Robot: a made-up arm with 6 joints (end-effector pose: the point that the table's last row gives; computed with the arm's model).
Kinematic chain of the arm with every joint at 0, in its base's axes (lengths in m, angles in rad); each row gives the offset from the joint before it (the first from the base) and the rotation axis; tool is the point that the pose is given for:
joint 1: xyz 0 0 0.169 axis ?
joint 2: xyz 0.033 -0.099 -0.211 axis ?
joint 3: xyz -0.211 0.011 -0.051 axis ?
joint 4: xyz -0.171 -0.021 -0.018 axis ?
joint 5: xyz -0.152 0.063 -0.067 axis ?
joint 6: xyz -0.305 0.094 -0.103 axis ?
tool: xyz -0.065 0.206 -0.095
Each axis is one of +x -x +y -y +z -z.
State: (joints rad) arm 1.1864 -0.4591 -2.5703 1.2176 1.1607 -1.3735
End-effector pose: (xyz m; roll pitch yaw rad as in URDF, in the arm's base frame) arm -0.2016 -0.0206 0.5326 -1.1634 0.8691 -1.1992
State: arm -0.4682 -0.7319 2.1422 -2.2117 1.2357 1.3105
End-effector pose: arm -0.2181 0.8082 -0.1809 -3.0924 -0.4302 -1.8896
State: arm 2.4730 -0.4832 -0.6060 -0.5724 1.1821 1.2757
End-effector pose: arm -0.2179 -0.4870 1.1324 2.5067 0.3692 1.0852
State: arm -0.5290 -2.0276 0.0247 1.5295 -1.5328 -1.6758
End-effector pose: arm 0.6787 0.2166 -0.5061 -0.5025 0.3359 2.8852
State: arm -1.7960 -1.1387 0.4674 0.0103 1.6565 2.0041
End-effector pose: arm 0.2322 0.5712 0.7657 2.5610 0.8065 1.8801
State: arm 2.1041 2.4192 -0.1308 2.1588 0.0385 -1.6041
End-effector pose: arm 0.7647 0.4198 0.3544 2.5983 -0.1906 -2.4597
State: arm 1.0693 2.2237 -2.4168 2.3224 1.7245 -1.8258
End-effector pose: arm 0.1170 -0.3301 -0.0994 -0.9764 -1.0549 2.4231
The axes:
joint 1: -x
joint 2: +y
joint 3: -z
joint 4: +x
joint 5: -z
joint 6: -x

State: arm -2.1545 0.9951 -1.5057 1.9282 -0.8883 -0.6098
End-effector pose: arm -0.2082 0.4225 -0.6087 -0.3900 -0.4517 -0.5226
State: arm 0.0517 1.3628 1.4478 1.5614 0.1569 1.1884
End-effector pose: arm 0.1767 0.6143 -0.1263 -1.0025 0.0987 -1.6999
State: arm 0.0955 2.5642 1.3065 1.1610 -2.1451 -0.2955
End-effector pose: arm 0.0066 0.3247 0.5501 1.5769 0.9255 1.1076
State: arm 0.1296 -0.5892 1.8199 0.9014 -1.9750 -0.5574
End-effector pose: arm 0.0880 0.3083 -0.6202 -0.8380 -1.1717 1.2032
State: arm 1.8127 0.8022 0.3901 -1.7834 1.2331 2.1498
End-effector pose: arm -0.8338 0.1938 0.3677 0.3266 0.1447 0.3527
